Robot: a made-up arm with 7 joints. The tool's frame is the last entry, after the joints.
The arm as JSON. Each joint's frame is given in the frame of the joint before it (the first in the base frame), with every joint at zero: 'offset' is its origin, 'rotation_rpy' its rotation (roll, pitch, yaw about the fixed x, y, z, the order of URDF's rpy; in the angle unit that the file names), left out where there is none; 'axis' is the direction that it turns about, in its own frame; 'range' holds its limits. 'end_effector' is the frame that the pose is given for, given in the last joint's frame.
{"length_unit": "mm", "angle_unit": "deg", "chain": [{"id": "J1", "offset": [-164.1, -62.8, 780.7], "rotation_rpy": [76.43, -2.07, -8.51], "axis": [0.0, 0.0, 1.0], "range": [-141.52, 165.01]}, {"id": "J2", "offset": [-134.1, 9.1, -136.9], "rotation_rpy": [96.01, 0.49, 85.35], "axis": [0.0, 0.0, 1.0], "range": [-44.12, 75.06]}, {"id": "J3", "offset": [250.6, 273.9, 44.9], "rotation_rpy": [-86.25, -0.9, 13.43], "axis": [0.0, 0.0, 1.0], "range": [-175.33, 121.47]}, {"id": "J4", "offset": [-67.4, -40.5, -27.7], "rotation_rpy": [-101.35, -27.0, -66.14], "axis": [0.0, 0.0, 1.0], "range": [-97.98, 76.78]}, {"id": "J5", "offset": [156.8, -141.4, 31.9], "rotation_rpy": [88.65, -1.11, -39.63], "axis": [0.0, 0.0, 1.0], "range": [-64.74, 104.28]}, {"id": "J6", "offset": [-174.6, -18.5, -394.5], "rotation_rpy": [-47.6, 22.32, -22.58], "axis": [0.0, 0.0, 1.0], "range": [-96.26, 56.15]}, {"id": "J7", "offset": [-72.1, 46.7, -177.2], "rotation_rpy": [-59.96, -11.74, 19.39], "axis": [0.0, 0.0, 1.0], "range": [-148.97, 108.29]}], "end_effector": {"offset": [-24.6, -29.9, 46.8], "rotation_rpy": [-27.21, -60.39, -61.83]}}
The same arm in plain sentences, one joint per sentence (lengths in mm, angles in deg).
The arm has seven revolute joints in a row. What follows holds with every joint at zero, and every direction is one of the base frame's. Joint 1 is mounted 164.1 mm along -x and 62.8 mm along -y and 780.7 mm along +z from the base frame's origin and rotates about the direction (-0.152204, -0.960125, 0.234506), from -141.52 to 165.01 deg. Joint 2 is mounted 111.7 mm along -x and 153.4 mm along +y and 28.1 mm along -z from joint 1 and rotates about the direction (0.995546, -0.065403, -0.067903), from -44.12 to 75.06 deg. Joint 3 is mounted 52.1 mm along +x and 210.4 mm along -y and 304.7 mm along +z from joint 2 and rotates about the direction (0, -1, -0.0001), from -175.33 to 121.47 deg. Joint 4 is mounted 34.7 mm along +x and 27.7 mm along +y and 70.6 mm along -z from joint 3 and rotates about the direction (-0.235602, 0.175302, 0.955908), from -97.98 to 76.78 deg. Joint 5 is mounted 56 mm along +x and 189.1 mm along -y and 81.8 mm along +z from joint 4 and rotates about the direction (-0.916124, -0.37861, -0.131803), from -64.74 to 104.28 deg. Joint 6 is mounted 307.1 mm along +x and 303.3 mm along +y and 12.5 mm along -z from joint 5 and rotates about the direction (-0.526203, -0.588103, 0.614203), from -96.26 to 56.15 deg. Joint 7 is mounted 63.6 mm along +x and 173.6 mm along +y and 67.8 mm along -z from joint 6 and rotates about the direction (-0.167293, 0.297787, 0.93986), from -148.97 to 108.29 deg. The tool frame, which is the frame that the pose is given for, is mounted 45.8 mm along -x and 8.2 mm along +y and 39.1 mm along +z from joint 7; its axes are the base frame's turned by roll 16.23, pitch -69.71 and yaw -144.8 deg (as in URDF: about the fixed x, then y, then z).
